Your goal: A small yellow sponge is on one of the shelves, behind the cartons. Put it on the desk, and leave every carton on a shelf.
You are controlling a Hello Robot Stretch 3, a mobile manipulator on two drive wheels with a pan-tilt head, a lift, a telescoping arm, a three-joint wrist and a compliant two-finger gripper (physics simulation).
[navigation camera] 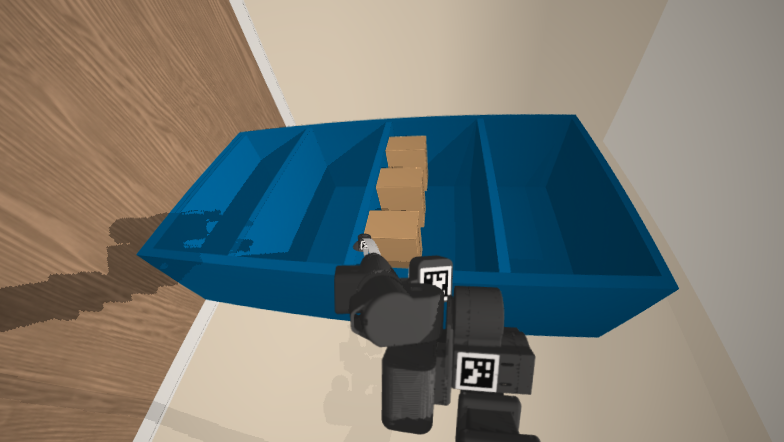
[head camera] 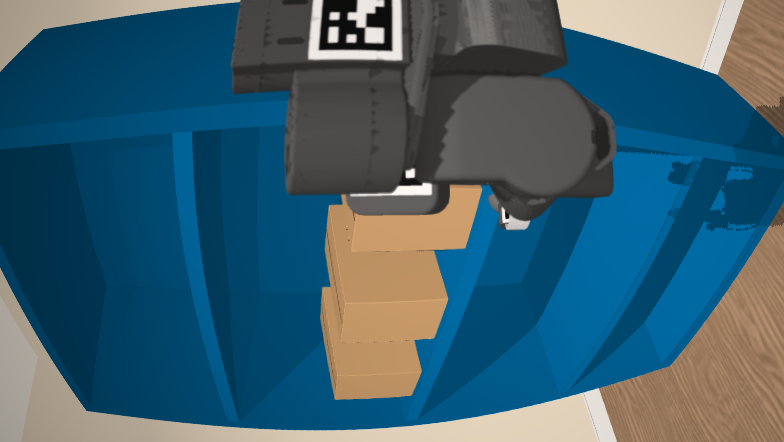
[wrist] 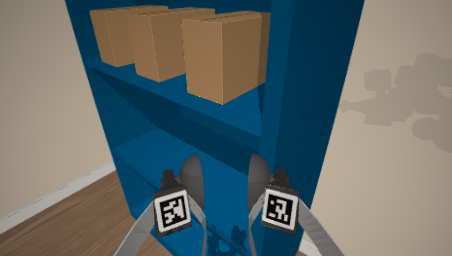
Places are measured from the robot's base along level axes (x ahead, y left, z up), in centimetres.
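Pixels of known places: gripper, between the fingertips: [navigation camera: 363, 255] [wrist: 224, 173].
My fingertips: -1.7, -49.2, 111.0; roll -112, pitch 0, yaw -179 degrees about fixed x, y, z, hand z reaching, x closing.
Observation:
Ahead of a thing's pixels: the offset from my fingertips to its top centre, as dx, dy, dz. Level surfaces: height alone.
Three brown cartons stand in a row on one shelf of the blue bookcase: the one nearest the gripper [head camera: 409, 233] [navigation camera: 392, 224] [wrist: 225, 60], the middle one @(+15.6, -65.4, +6.1) [head camera: 392, 277] [navigation camera: 399, 189] [wrist: 160, 47] and the far one @(+33.9, -80.9, +6.1) [head camera: 376, 385] [navigation camera: 406, 143] [wrist: 112, 37]. Small gaps show between them. The yellow sponge does not show in any view; the space behind the cartons is largely hidden. The desk does not show. My gripper [wrist: 224, 173] is open and empty, with its fingertips apart, in front of the bookcase and below the carton shelf in the wrist view.
The blue bookcase [head camera: 186, 192] [navigation camera: 488, 181] [wrist: 325, 65] has shelf boards above and below the cartons and solid side panels. A beige wall [navigation camera: 466, 54] [wrist: 400, 30] stands behind it. Wood floor @(dz -111.0) [head camera: 686, 395] [navigation camera: 109, 109] [wrist: 75, 215] lies at its foot.

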